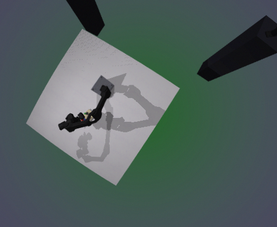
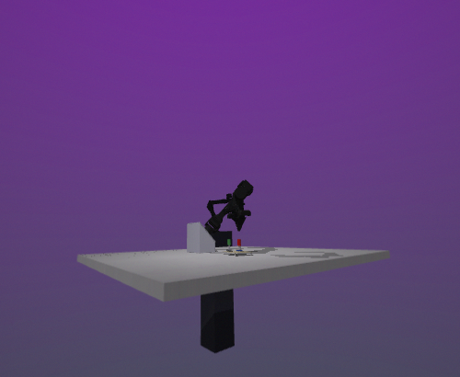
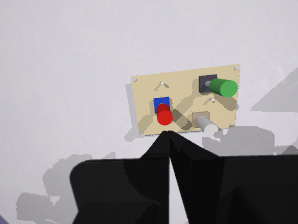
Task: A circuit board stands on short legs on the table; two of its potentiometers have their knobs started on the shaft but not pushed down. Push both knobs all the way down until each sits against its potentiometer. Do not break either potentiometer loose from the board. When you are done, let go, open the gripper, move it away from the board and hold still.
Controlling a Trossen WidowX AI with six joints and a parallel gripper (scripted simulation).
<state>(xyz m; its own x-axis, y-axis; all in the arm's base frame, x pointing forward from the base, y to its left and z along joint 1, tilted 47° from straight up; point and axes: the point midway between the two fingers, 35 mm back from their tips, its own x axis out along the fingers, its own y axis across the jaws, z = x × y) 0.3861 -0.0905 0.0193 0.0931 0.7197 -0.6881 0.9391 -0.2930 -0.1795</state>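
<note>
Now: the red knob 60 mm below my gripper tip. From my gripper tip the other things lie so: white knob (50 mm behind, 40 mm to the left, 80 mm below).
</note>
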